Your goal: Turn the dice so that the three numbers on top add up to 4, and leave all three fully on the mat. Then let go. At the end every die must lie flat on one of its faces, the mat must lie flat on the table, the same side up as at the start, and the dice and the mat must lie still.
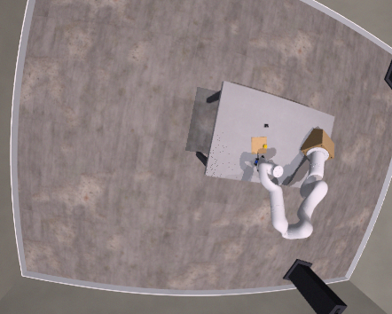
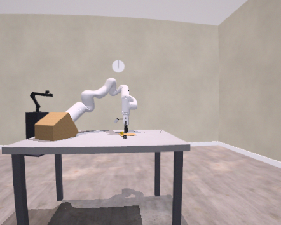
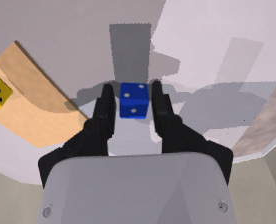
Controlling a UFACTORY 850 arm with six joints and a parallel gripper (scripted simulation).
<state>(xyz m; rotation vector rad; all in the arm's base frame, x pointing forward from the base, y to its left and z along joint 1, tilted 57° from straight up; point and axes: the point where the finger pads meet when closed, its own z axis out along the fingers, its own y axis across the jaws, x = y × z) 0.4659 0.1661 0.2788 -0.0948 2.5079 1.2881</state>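
The blue die is 1 cm below my hand. Round my hand: yellow die 15 cm to the right, 1 cm below; then tan mat 13 cm to the right, 5 cm ahead, 2 cm below; then black die 30 cm to the right, 8 cm ahead, 1 cm below.
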